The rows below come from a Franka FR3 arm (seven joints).
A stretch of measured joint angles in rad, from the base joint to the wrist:
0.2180 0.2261 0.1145 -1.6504 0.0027 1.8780 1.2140
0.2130 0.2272 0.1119 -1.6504 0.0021 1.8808 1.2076
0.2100 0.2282 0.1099 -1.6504 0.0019 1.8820 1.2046
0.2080 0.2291 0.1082 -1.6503 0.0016 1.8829 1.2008
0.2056 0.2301 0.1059 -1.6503 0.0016 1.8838 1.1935
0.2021 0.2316 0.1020 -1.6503 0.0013 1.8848 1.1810
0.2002 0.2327 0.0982 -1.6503 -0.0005 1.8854 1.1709
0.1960 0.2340 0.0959 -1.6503 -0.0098 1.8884 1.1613
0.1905 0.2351 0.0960 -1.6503 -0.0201 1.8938 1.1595
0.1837 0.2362 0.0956 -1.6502 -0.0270 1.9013 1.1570
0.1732 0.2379 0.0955 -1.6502 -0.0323 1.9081 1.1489
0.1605 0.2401 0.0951 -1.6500 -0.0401 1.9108 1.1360
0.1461 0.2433 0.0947 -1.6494 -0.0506 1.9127 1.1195
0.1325 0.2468 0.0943 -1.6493 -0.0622 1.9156 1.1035
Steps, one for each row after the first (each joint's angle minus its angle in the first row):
-0.0050 0.0011 -0.0026 0.0000 -0.0006 0.0028 -0.0064
-0.0080 0.0021 -0.0046 0.0000 -0.0008 0.0040 -0.0094
-0.0100 0.0030 -0.0063 0.0001 -0.0011 0.0049 -0.0132
-0.0124 0.0040 -0.0086 0.0001 -0.0011 0.0058 -0.0205
-0.0159 0.0055 -0.0125 0.0001 -0.0014 0.0068 -0.0330
-0.0178 0.0066 -0.0163 0.0001 -0.0032 0.0074 -0.0431
-0.0220 0.0079 -0.0186 0.0001 -0.0125 0.0104 -0.0527
-0.0275 0.0090 -0.0185 0.0001 -0.0228 0.0158 -0.0545
-0.0343 0.0101 -0.0189 0.0002 -0.0297 0.0233 -0.0570
-0.0448 0.0118 -0.0190 0.0002 -0.0350 0.0301 -0.0651
-0.0575 0.0140 -0.0194 0.0004 -0.0428 0.0328 -0.0780
-0.0719 0.0172 -0.0198 0.0010 -0.0533 0.0347 -0.0945
-0.0855 0.0207 -0.0202 0.0011 -0.0649 0.0376 -0.1105

